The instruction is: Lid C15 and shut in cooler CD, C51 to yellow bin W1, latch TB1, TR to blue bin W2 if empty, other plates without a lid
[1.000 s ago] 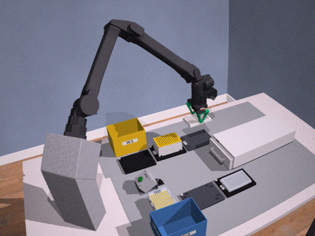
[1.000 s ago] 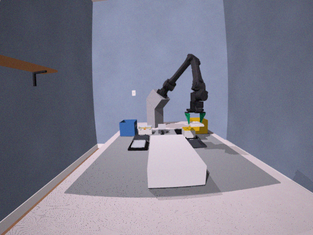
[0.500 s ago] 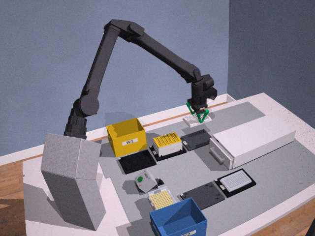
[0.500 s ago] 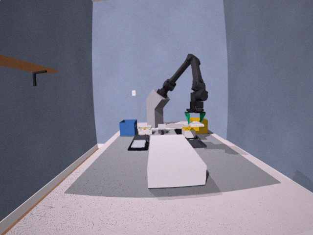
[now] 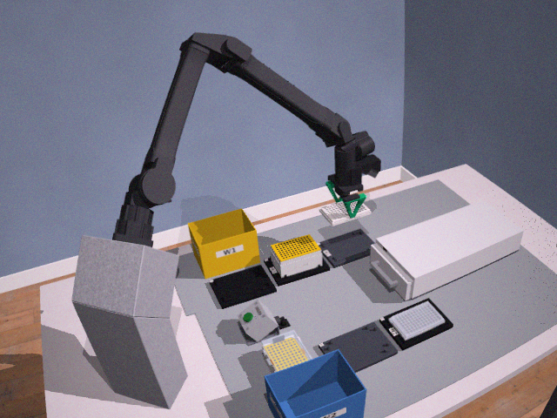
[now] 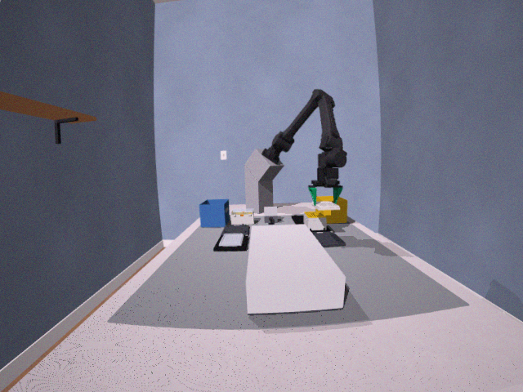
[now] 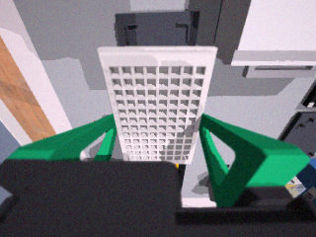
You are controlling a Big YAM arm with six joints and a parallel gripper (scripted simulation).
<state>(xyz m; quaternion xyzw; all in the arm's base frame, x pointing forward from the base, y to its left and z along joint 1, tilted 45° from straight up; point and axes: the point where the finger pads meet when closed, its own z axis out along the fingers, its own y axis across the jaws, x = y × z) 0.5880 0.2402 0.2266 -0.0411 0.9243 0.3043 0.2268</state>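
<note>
Now: hand 360 mm past the yellow bin W1, 40 mm to the right of it and 110 mm above it. From my hand the other things lie so: N1 label 60 mm behind, 20 mm to the right, 140 mm below; tip rack TR 170 mm behind, 50 mm to the right, 100 mm below; white assay plate 10 mm below.
</note>
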